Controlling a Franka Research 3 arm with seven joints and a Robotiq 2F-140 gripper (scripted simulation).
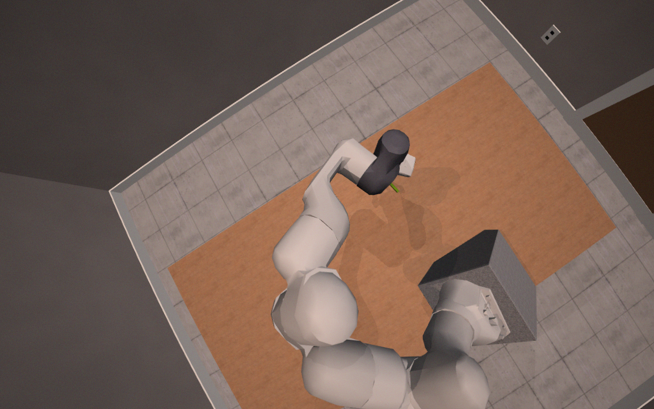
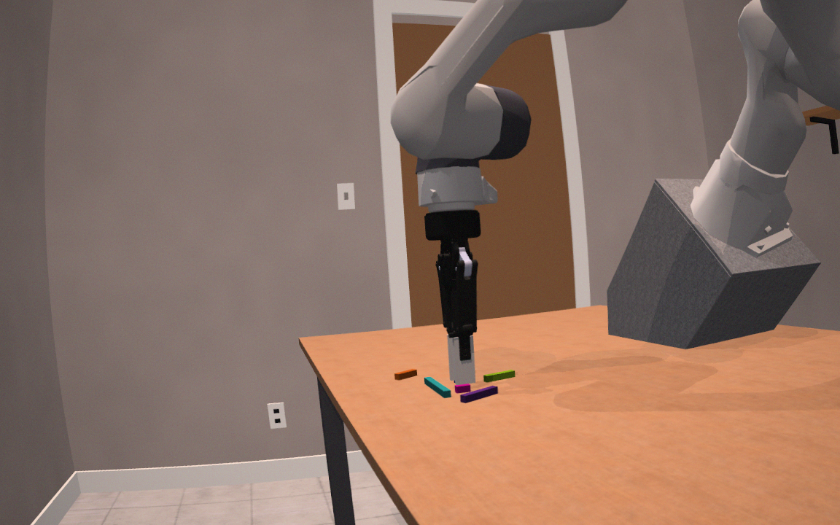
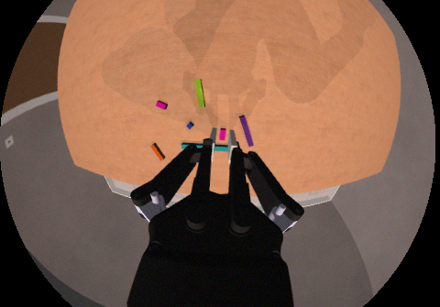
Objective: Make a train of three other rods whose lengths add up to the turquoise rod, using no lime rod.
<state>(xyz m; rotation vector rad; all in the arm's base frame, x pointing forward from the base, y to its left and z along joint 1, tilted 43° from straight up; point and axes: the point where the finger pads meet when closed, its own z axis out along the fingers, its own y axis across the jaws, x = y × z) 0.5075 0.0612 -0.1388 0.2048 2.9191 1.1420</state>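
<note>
Right now the turquoise rod is 30 mm ahead of my hand, 30 mm to the right of it and 40 mm below it. The rest, counted from my hand: lime rod: 80 mm behind, 40 mm to the right, 40 mm below; blue cube: 20 mm behind, 60 mm to the right, 40 mm below; purple rod: 10 mm behind, 40 mm to the left, 40 mm below.
</note>
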